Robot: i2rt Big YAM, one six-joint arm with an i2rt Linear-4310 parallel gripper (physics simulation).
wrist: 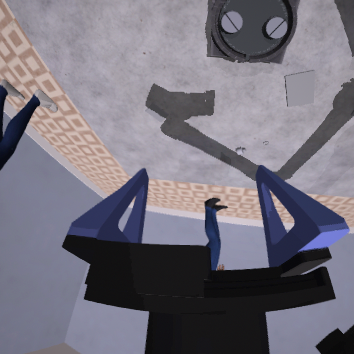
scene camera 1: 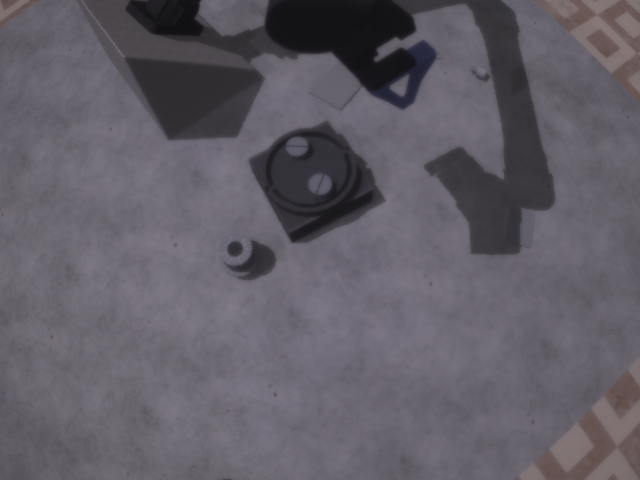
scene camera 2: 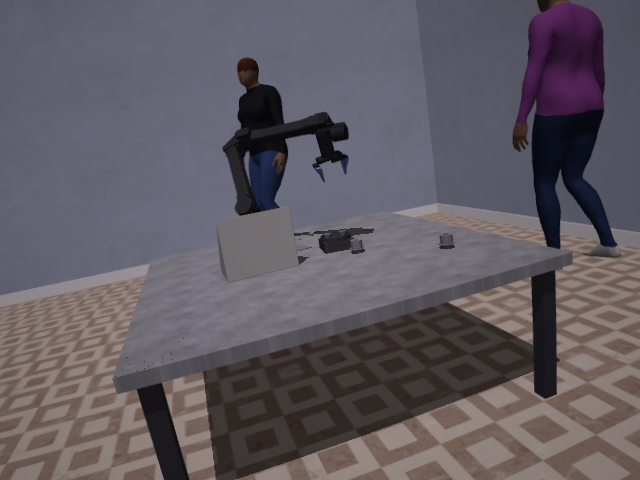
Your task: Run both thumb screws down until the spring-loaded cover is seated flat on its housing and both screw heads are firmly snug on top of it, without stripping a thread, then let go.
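Frame: origin at the arm's base, x back, y up, z left, level; millimetres.
Seen in the pictures: gripper, fingertip midpoint: (wrist: 201, 171) (scene camera 1: 377, 76) (scene camera 2: 334, 178); arm's base at its link origin: (scene camera 1: 163, 22) (scene camera 2: 254, 238).
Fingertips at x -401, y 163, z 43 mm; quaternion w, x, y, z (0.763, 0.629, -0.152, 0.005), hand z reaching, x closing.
Note:
Pixels of each thing's top centre, then the offset from my fingertips to it. "spot": a spot on its surface instead.
- dark square housing at its top centre: (scene camera 1: 308, 167) (wrist: 253, 22) (scene camera 2: 335, 234) dx +63, dy -225, dz -50 mm
- dark round cover at its top centre: (scene camera 1: 308, 168) (wrist: 253, 22) dx +63, dy -226, dz -50 mm
- knurled cylinder at its top centre: (scene camera 1: 235, 248) (scene camera 2: 355, 239) dx +50, dy -231, dz -192 mm
- flat square at a spot on its surface: (scene camera 1: 336, 87) (wrist: 299, 86) spot: dx +157, dy -278, dz +97 mm
- small pale part at its top centre: (scene camera 1: 479, 68) (wrist: 241, 152) dx +19, dy -261, dz +295 mm
A dark square housing (scene camera 1: 293, 225) (scene camera 2: 334, 246) (wrist: 215, 50) stands on the table. A dark round cover (scene camera 1: 310, 165) (wrist: 254, 39) lies within its ring. Two pale slotted screw heads show on the cover: one screw (scene camera 1: 297, 146) (wrist: 276, 27) at the far left in scene camera 1, the other screw (scene camera 1: 320, 184) (wrist: 231, 22) at the near right. I cannot tell the gap under the cover or the heads. My gripper (scene camera 2: 334, 177) (wrist: 201, 171) is open and empty, high above the table, its blue fingers wide apart and clear of the screws.
A grey wedge-shaped block (scene camera 1: 196, 93) (scene camera 2: 258, 242) stands left of the housing. A knurled cylinder (scene camera 1: 237, 253) (scene camera 2: 356, 245) stands close to the housing, another cylinder (scene camera 2: 446, 240) farther right. A flat square (scene camera 1: 336, 87) (wrist: 300, 88) and a small pale part (scene camera 1: 480, 73) (wrist: 240, 150) lie behind.

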